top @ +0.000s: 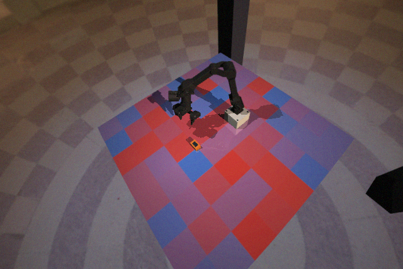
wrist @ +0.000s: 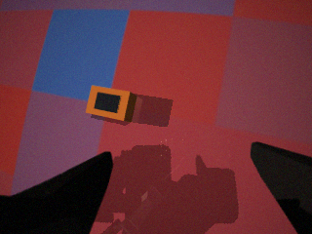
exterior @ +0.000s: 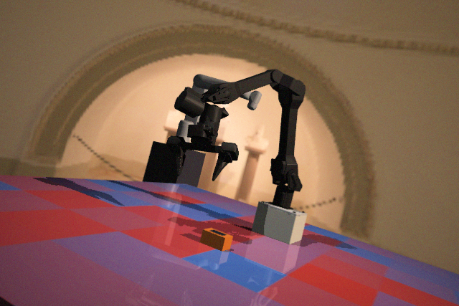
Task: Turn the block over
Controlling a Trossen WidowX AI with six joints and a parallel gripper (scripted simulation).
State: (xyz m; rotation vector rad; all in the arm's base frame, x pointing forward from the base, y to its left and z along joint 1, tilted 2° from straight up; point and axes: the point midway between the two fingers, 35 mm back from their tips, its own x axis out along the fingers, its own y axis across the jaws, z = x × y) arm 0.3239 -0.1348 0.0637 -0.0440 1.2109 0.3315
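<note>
Now: gripper tip 30 mm short of the block, 110 mm to the right of it and 110 mm above it.
</note>
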